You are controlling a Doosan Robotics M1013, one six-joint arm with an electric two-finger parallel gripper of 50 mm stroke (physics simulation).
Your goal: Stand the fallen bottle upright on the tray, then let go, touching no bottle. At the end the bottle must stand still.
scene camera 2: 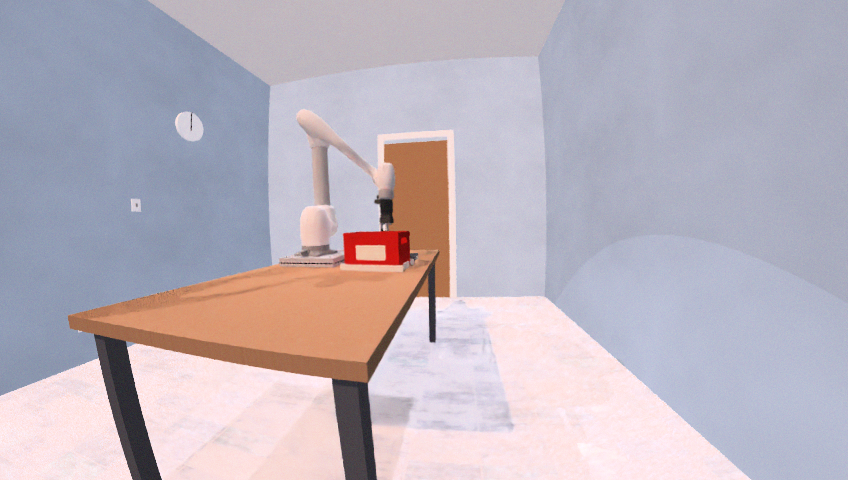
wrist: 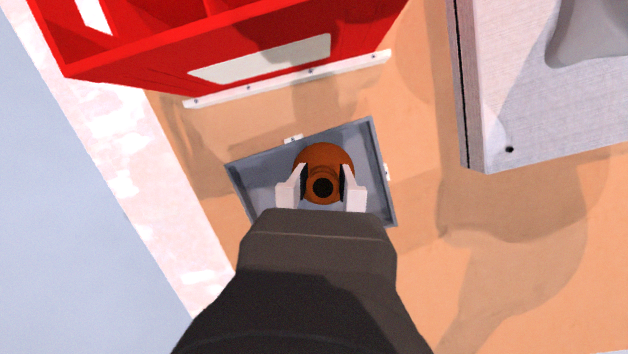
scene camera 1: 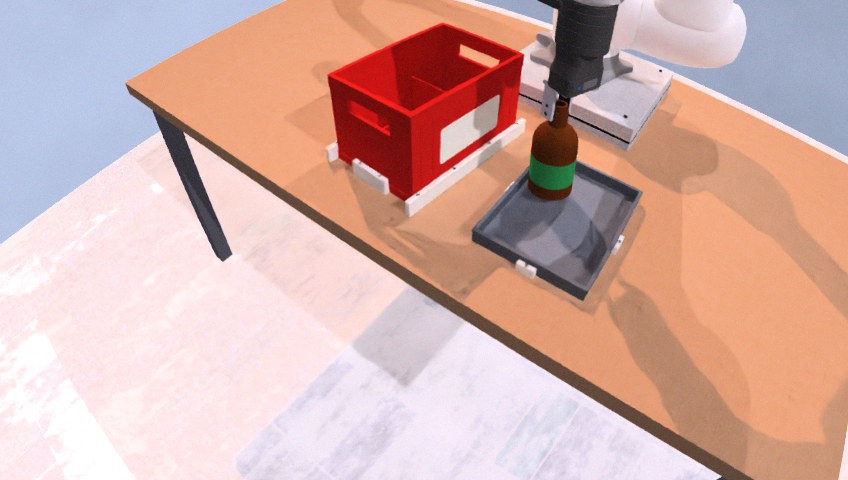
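Seen in the pictures: gripper, fingertip midpoint: [wrist: 323, 175] [scene camera 1: 555, 114]; arm's base at its link origin: [scene camera 2: 316, 254].
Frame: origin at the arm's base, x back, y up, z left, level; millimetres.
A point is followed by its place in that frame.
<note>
A brown bottle [scene camera 1: 554, 142] @(x -386, y 77, z 201 mm) [wrist: 325, 152] @(x -354, y 78, z 158 mm) with a green label is upright over the back part of the grey tray [scene camera 1: 499, 249] @(x -519, y -37, z 230 mm) [wrist: 265, 185] @(x -472, y -45, z 231 mm), inside its rim. Its base looks at or very close to the tray floor; I cannot tell whether it touches. My gripper [scene camera 1: 557, 105] @(x -357, y 102, z 175 mm) [scene camera 2: 384, 227] @(x -357, y 102, z 175 mm) [wrist: 323, 175] @(x -357, y 102, z 175 mm) points down and is shut on the bottle's neck, one finger on each side, with the open mouth showing between them in the wrist view. The bottle is hidden behind the crate in scene camera 2.
A red crate [scene camera 1: 371, 139] @(x -562, y 40, z -14 mm) [scene camera 2: 392, 248] @(x -544, y 54, z -111 mm) [wrist: 280, 50] @(x -392, y 59, z 56 mm) with inner dividers stands beside the tray, with white strips [scene camera 1: 464, 169] @(x -441, y -33, z 74 mm) [wrist: 280, 80] @(x -413, y -20, z 66 mm) along its foot. The robot's base plate [scene camera 1: 618, 118] @(x -129, y 3, z 179 mm) [scene camera 2: 309, 260] @(x -67, y -15, z -129 mm) [wrist: 540, 110] @(x -83, y 2, z 138 mm) lies behind the tray. Small white clips [scene camera 1: 526, 268] @(x -515, y -36, z 280 mm) [wrist: 293, 139] @(x -408, y -35, z 152 mm) sit at the tray's sides.
</note>
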